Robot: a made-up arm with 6 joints.
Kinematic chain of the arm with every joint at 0, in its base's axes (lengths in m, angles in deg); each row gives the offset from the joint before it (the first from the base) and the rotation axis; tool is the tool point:
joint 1: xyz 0 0 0.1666 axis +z
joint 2: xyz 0 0.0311 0 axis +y
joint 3: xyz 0 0 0.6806 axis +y
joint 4: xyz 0 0 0.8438 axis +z
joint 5: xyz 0 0 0 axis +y
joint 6: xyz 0 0 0.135 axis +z
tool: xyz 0 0 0
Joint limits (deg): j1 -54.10..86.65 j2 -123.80..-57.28 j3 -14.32..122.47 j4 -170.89..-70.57 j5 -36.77..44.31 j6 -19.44..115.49
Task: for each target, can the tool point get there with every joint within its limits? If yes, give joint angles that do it. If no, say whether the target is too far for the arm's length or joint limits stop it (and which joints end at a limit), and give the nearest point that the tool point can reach.
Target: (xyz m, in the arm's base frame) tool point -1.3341 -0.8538 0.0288
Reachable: yes | joints 32.57 -111.03 31.90 -156.41 36.95 87.19
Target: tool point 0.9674 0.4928 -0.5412
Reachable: no: joint limits stop it (at a limit: joint 2, joint 3, joint 4, joint 5) | nearest point 0.2922 0.1488 0.8615 | short by 1.594 m
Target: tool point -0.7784 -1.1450 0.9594
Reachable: yes | joints 55.98 -78.70 32.72 -132.32 15.39 17.77
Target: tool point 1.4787 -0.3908 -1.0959
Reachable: no: too far | nearest point -0.0151 -1.1624 -0.9409 | short by 1.688 m
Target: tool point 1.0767 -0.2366 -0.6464
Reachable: no: joint limits stop it (at a limit: joint 1, joint 2, joint 3, joint 5) | nearest point -0.0154 -1.1621 -0.9412 | short by 1.462 m
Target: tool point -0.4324 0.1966 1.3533
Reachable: yes | joints -17.00 -69.81 76.80 -149.03 -26.01 17.34
